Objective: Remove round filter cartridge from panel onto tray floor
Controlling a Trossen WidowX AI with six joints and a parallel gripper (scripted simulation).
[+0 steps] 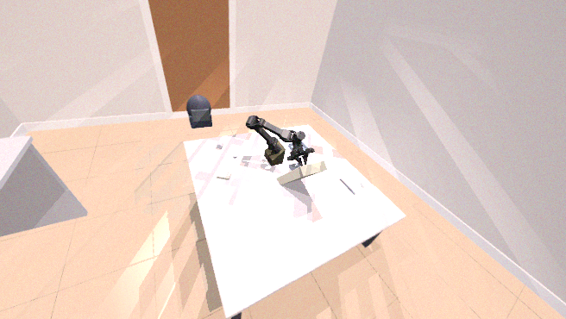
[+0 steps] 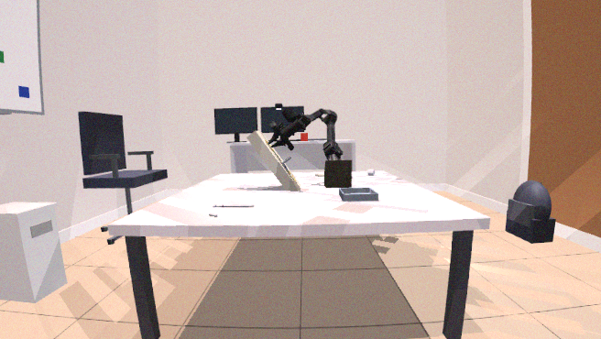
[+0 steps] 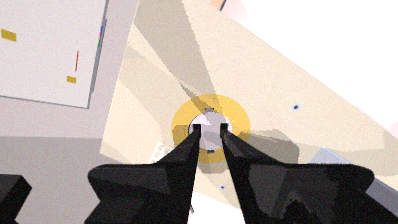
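Now: gripper tip 1 cm short of the round filter cartridge and 1 cm above it. Round my gripper tip: grey tray 43 cm behind, 28 cm to the left, 22 cm below; then beige service panel 8 cm below, 3 cm behind.
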